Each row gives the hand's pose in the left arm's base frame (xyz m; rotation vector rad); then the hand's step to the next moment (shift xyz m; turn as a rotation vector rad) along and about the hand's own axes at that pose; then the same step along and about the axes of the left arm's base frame.
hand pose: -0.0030 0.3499 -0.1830 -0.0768 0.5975 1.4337
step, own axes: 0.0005 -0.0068 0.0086 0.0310 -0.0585 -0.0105
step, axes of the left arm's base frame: 0.0093 0.0028 0.0051 0.0520 0.0144 -0.0398
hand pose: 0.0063 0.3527 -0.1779 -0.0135 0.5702 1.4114
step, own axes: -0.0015 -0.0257 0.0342 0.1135 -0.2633 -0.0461
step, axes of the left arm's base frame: 0.0363 0.0055 0.0219 0.2333 0.0412 -0.1680
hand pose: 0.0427 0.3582 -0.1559 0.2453 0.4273 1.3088
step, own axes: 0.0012 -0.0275 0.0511 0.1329 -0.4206 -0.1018
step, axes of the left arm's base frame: 0.0467 -0.0024 0.0344 0.3508 0.0173 -0.2856
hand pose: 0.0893 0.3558 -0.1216 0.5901 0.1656 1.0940
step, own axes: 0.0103 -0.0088 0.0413 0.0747 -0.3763 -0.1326
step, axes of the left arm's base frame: 0.0286 -0.0091 0.0315 0.2764 -0.0079 -0.2972
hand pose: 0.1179 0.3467 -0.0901 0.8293 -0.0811 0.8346
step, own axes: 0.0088 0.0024 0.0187 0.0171 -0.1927 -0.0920
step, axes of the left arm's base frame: 0.0090 -0.0063 0.0177 0.1211 -0.0008 -0.1767
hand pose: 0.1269 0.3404 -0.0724 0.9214 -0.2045 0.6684
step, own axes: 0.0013 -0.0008 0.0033 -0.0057 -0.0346 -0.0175
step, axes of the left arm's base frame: 0.0019 -0.0024 0.0020 0.0148 -0.0033 -0.0361
